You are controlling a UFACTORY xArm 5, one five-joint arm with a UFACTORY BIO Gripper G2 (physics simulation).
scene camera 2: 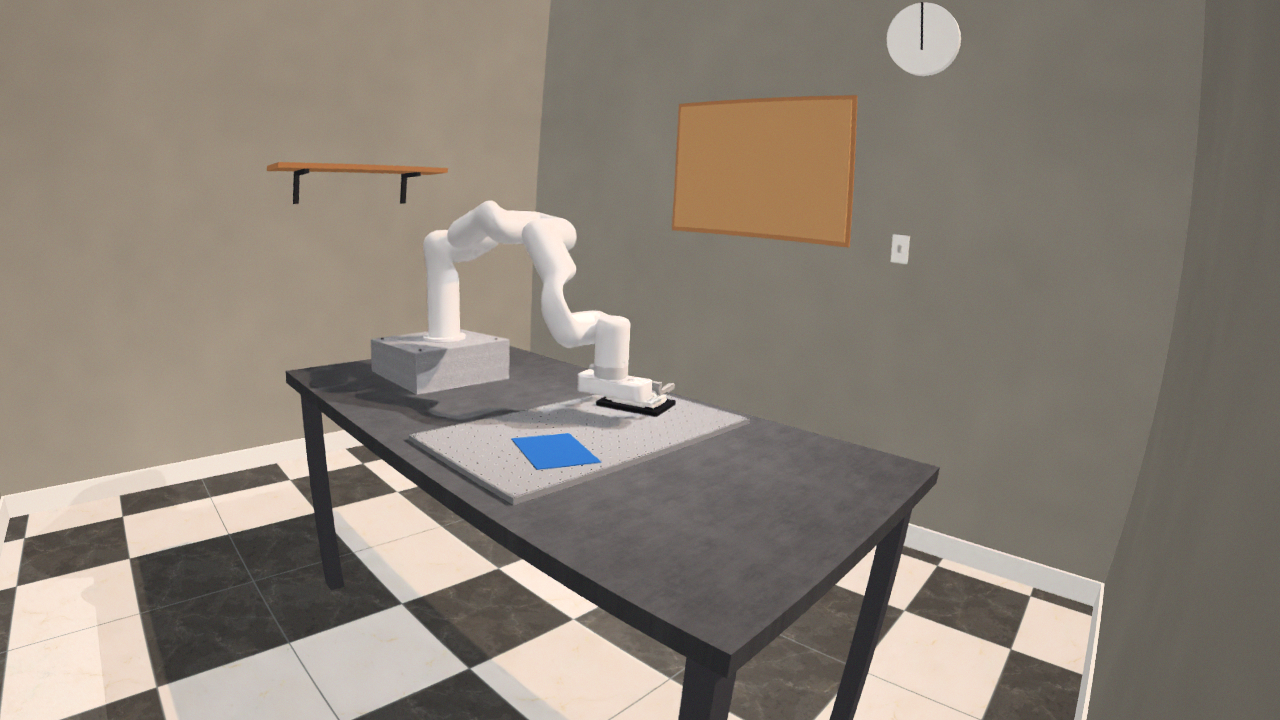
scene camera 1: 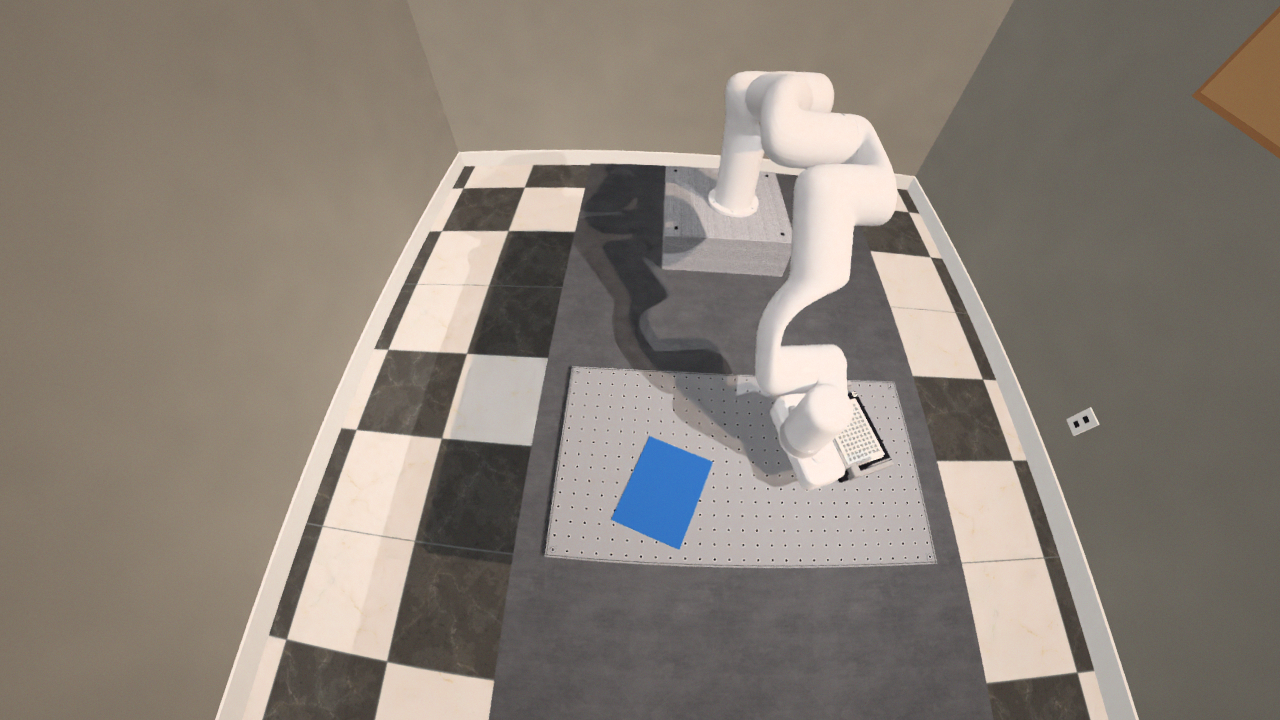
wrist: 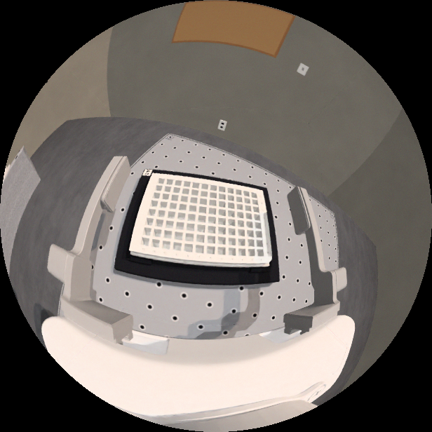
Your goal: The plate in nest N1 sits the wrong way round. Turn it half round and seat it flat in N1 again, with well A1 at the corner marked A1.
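Observation:
The white well plate [scene camera 1: 857, 440] [wrist: 200, 217] lies in the black nest [scene camera 2: 626, 405] [wrist: 200, 276], its long side running left to right in the wrist view. The nest's rim shows around it, widest along the near side. I cannot tell whether the plate lies fully flat, and its own lettering is too small to read. A small white corner label [wrist: 147, 172], hard to read, sits at the nest's far left corner in the wrist view. My gripper [wrist: 207, 196] is open and empty, low over the nest, with one finger outside each short end of the plate and gaps at both sides. In scene camera 1 the arm hides part of plate and nest.
The nest stands on a grey perforated board [scene camera 1: 742, 537] [scene camera 2: 689, 420] [wrist: 170, 300] on a dark table [scene camera 1: 733, 635] [scene camera 2: 769, 510]. A flat blue sheet [scene camera 1: 662, 492] [scene camera 2: 554, 451] lies on the board, away from the nest. The robot's grey base block [scene camera 1: 725, 255] [scene camera 2: 456, 367] stands behind the board.

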